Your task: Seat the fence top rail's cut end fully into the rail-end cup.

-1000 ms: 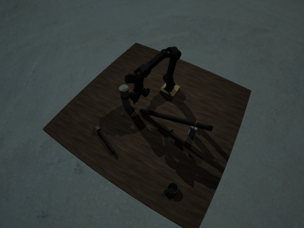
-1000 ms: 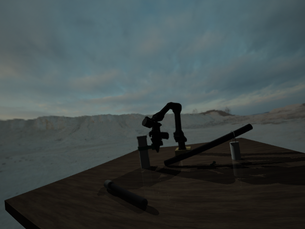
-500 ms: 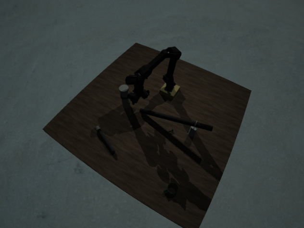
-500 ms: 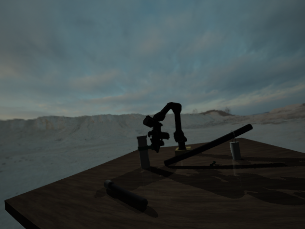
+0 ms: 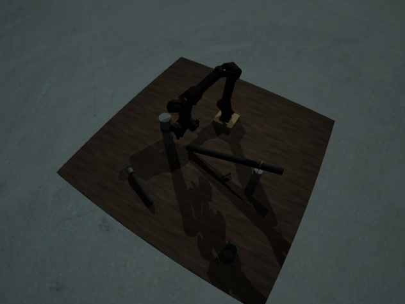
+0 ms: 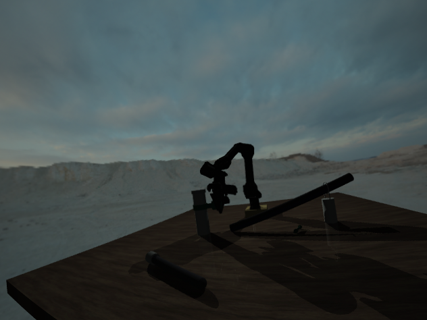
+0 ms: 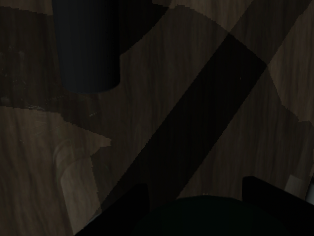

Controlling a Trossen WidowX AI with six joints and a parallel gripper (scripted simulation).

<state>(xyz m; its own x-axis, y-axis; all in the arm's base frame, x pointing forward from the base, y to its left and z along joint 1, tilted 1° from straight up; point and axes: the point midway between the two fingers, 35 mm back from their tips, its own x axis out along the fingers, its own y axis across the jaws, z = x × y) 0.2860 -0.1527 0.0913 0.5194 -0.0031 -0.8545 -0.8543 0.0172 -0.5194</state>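
My gripper tip is 20 mm past the green rail-end cup, 30 mm to the left of it and 30 mm below it. Round my gripper tip: small green bolt: 50 mm ahead, 310 mm to the left, 90 mm below; then small post: 460 mm to the left, 10 mm above.
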